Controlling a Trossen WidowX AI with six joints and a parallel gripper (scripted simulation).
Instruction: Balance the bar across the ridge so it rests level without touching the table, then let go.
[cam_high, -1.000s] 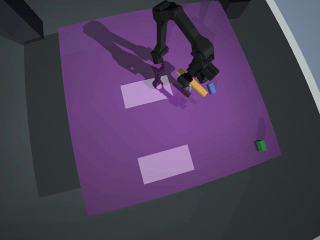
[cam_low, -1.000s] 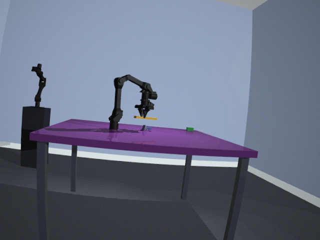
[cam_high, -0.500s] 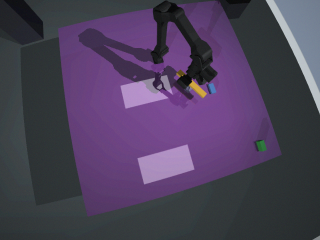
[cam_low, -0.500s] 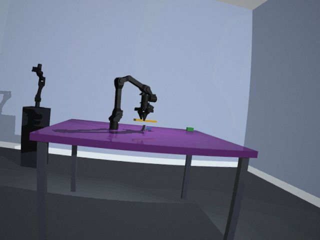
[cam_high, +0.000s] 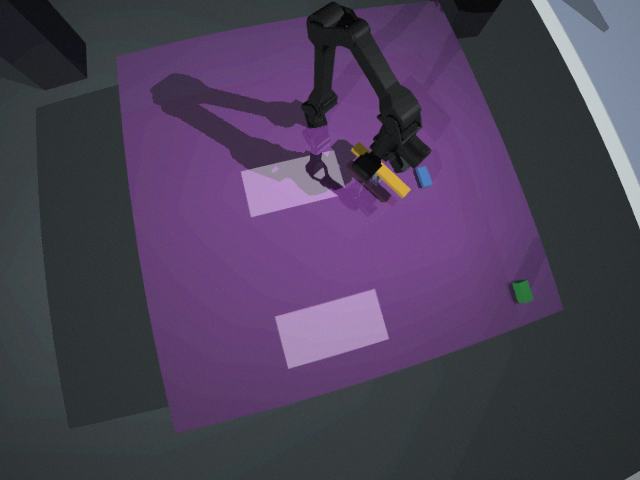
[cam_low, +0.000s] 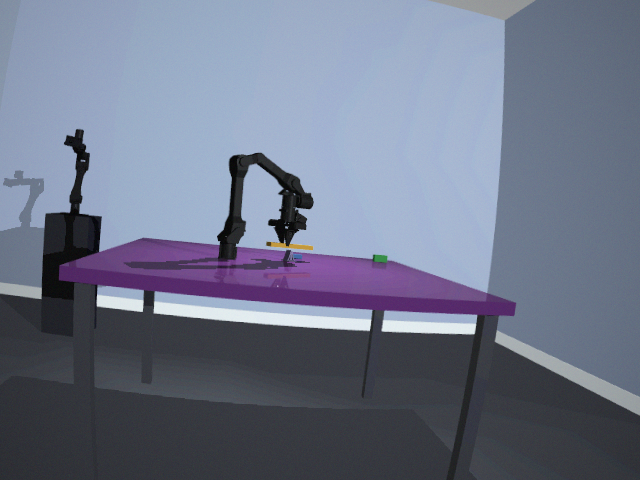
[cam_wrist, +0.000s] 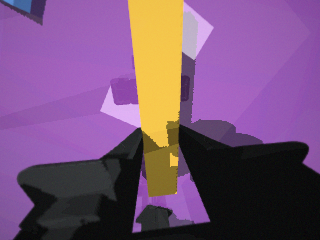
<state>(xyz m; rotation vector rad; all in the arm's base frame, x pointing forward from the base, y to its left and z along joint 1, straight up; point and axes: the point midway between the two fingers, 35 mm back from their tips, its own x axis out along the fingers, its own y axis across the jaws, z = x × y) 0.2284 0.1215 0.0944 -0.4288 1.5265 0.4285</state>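
Now: the grey ridge 20 mm below my gripper tip, 20 mm ahead of it and 10 mm to the left of it. The rest, counted from my gripper tip: green block (510 mm ahead, 380 mm to the left, 40 mm below); then yellow bar (20 mm ahead, 10 mm to the left); then blue block (170 mm to the left, 60 mm ahead, 50 mm below).
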